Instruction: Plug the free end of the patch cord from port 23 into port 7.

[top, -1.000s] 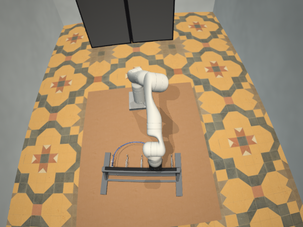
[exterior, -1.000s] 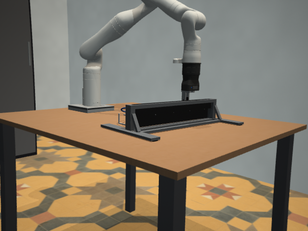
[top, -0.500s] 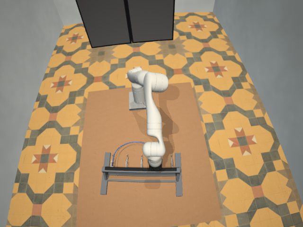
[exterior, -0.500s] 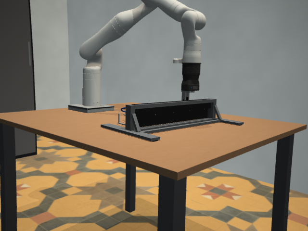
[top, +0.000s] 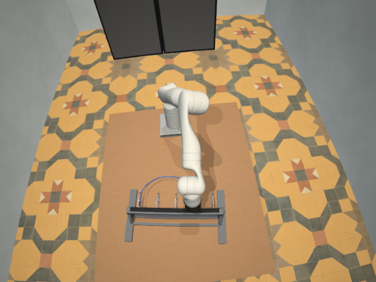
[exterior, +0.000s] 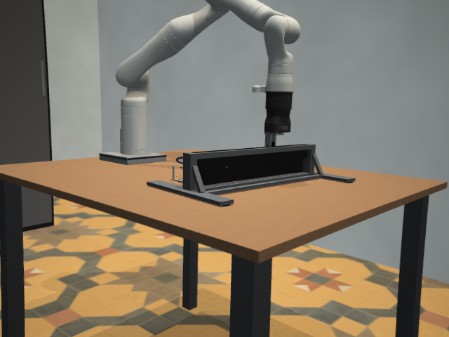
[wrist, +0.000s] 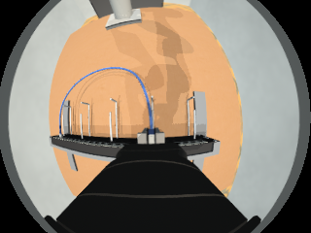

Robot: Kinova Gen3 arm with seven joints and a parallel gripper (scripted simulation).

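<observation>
Right now my hand is 10 mm short of the patch cord plug and 10 mm above it.
</observation>
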